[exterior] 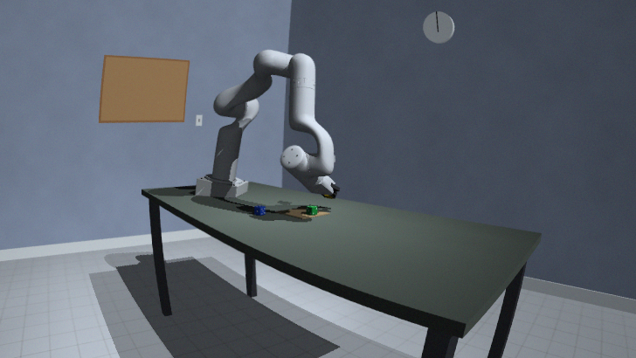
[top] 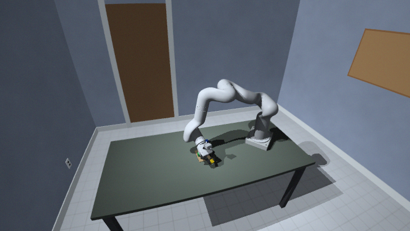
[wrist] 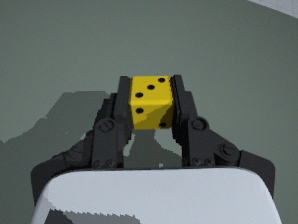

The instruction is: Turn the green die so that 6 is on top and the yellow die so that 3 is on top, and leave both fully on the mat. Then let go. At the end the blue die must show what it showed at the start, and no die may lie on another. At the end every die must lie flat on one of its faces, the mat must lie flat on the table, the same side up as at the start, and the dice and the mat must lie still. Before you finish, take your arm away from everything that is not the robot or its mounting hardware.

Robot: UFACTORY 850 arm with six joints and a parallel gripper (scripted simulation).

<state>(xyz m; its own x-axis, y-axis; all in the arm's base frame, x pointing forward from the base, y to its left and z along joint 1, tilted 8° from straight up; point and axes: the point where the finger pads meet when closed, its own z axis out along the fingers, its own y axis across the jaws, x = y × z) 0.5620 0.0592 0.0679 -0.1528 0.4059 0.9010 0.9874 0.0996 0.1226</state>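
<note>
Right now the green die is 3 cm ahead of my hand, 15 cm to the right of it and 5 cm below it. Also, from my hand: tan mat: 2 cm behind, 14 cm to the right, 6 cm below; then yellow die: 1 cm to the left, 1 cm below; then blue die: 11 cm behind, 27 cm to the right, 5 cm below.
</note>
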